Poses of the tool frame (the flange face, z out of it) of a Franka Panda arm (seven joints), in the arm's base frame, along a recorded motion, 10 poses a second.
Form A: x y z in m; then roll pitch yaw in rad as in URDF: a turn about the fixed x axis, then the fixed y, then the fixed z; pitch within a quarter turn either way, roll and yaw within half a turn.
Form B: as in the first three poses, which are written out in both.
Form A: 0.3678, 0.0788, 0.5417, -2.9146, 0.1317, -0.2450
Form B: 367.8, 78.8, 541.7, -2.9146, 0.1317, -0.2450
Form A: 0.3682, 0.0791, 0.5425, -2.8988, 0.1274, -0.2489
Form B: 368.2, 79.1, 542.5, -2.8988, 0.1274, -0.2489
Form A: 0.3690, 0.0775, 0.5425, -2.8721, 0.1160, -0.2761
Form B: 369.0, 77.5, 542.5, -2.8721, 0.1160, -0.2761
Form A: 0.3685, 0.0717, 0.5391, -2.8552, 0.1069, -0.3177
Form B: 368.5, 71.7, 539.1, -2.8552, 0.1069, -0.3177
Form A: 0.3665, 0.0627, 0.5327, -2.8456, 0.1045, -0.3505
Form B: 366.5, 62.7, 532.7, -2.8456, 0.1045, -0.3505
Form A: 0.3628, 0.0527, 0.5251, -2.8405, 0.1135, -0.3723
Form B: 362.8, 52.7, 525.1, -2.8405, 0.1135, -0.3723
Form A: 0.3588, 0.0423, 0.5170, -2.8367, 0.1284, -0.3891
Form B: 358.8, 42.3, 517.0, -2.8367, 0.1284, -0.3891
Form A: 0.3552, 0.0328, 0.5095, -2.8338, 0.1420, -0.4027
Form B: 355.2, 32.8, 509.5, -2.8338, 0.1420, -0.4027
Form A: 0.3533, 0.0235, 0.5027, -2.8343, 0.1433, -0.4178
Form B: 353.3, 23.5, 502.7, -2.8343, 0.1433, -0.4178
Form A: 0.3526, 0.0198, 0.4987, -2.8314, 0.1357, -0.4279
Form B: 352.6, 19.8, 498.7, -2.8314, 0.1357, -0.4279
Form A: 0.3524, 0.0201, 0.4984, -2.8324, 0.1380, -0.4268
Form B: 352.4, 20.1, 498.4, -2.8324, 0.1380, -0.4268
